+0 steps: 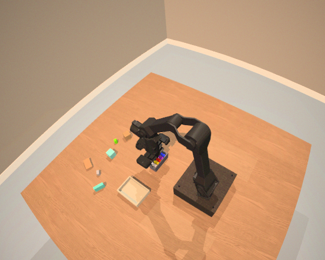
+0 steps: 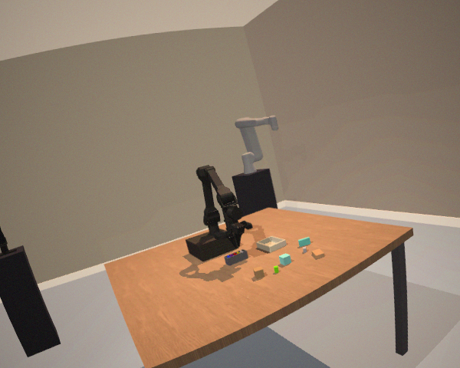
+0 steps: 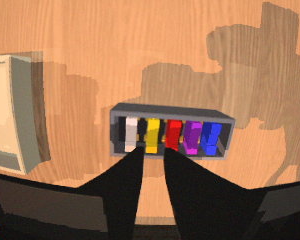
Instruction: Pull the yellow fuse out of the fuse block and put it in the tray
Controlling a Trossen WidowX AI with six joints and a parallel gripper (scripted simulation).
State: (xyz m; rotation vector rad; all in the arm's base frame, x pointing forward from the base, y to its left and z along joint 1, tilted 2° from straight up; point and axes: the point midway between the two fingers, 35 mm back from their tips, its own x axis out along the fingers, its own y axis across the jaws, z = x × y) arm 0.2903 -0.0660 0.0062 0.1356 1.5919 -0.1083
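Right now the yellow fuse is 4 cm below my gripper tip. From my gripper tip the other things lie so: tray: 19 cm to the left, 7 cm below, 3 cm ahead.
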